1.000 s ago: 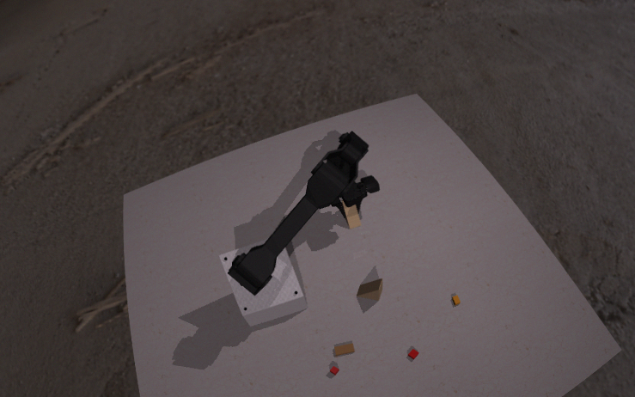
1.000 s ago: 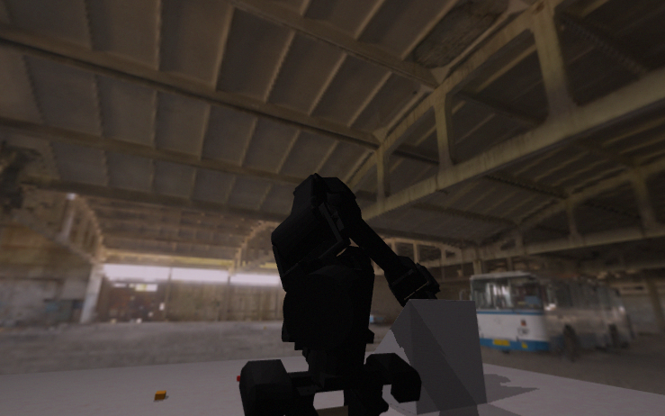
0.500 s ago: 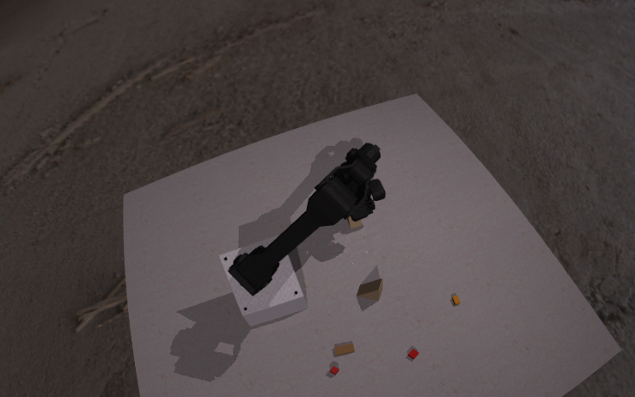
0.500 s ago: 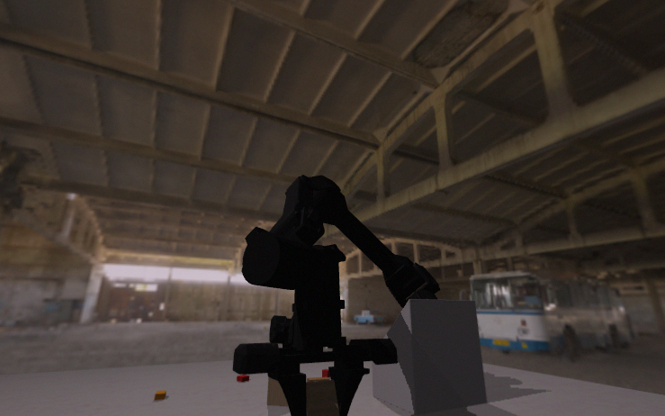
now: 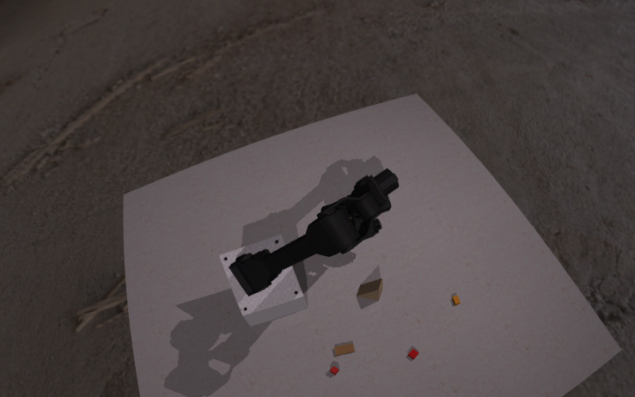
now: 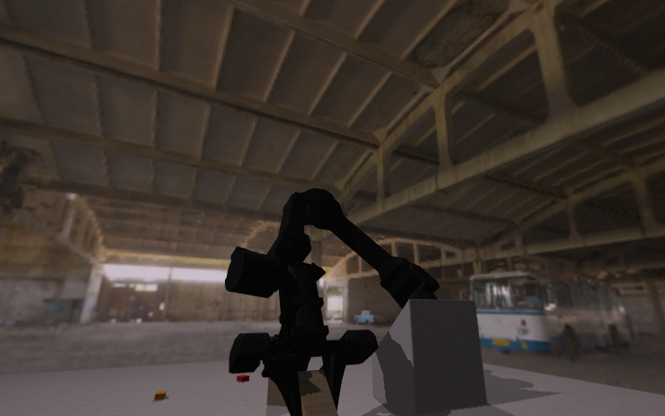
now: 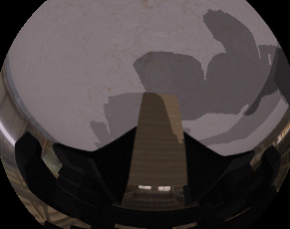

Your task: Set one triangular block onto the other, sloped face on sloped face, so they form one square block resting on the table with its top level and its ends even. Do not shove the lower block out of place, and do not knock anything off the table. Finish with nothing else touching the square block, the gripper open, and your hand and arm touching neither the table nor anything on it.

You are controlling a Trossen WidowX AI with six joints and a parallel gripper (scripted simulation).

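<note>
My gripper tip is now 1 cm below the tan triangular block. Round my gripper tip: orange cube: 10 cm ahead, 39 cm to the right, 3 cm below; flat tan block: 22 cm behind, 35 cm to the right, 3 cm below.
</note>
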